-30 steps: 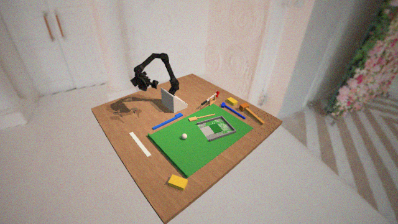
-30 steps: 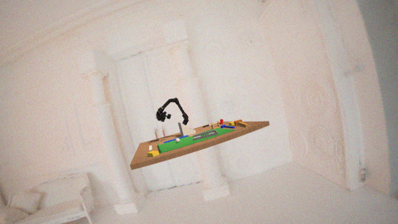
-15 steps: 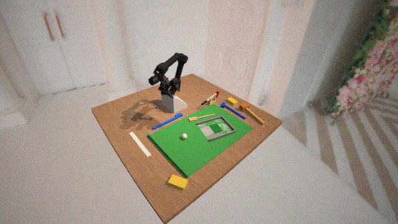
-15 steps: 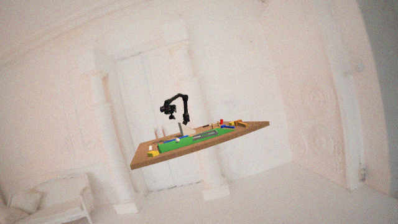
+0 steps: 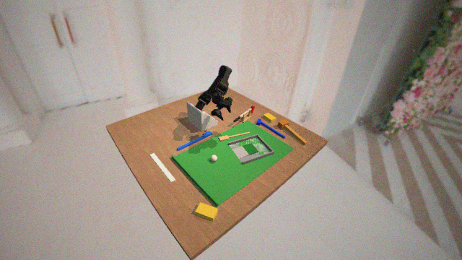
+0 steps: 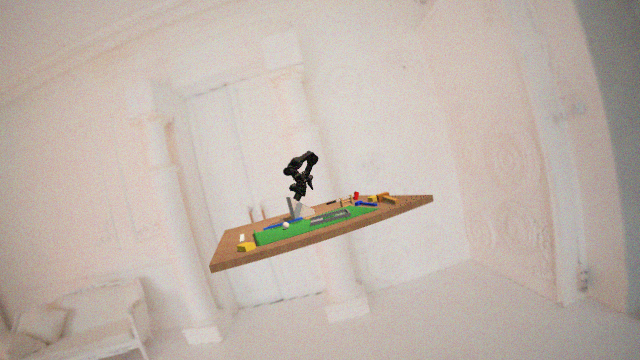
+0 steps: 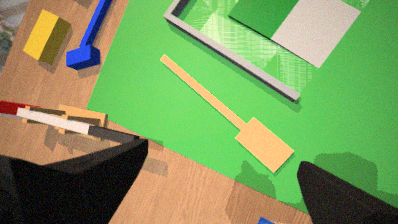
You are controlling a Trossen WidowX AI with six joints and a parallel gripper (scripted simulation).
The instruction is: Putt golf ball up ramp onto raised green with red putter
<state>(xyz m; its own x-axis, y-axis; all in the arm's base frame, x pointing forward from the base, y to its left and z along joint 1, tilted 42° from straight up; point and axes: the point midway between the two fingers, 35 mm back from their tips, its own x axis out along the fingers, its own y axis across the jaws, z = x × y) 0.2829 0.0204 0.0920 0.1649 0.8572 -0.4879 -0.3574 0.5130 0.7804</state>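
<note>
The red putter lies 260 mm to the left of my gripper tip, 120 mm below it and 120 mm behind it. The rest, counted from my gripper tip: green mat 190 mm ahead, 180 mm below, 40 mm to the right; then grey walled frame 210 mm ahead, 180 mm below, 90 mm to the left; then white golf ball 210 mm to the right, 180 mm ahead, 160 mm below.
</note>
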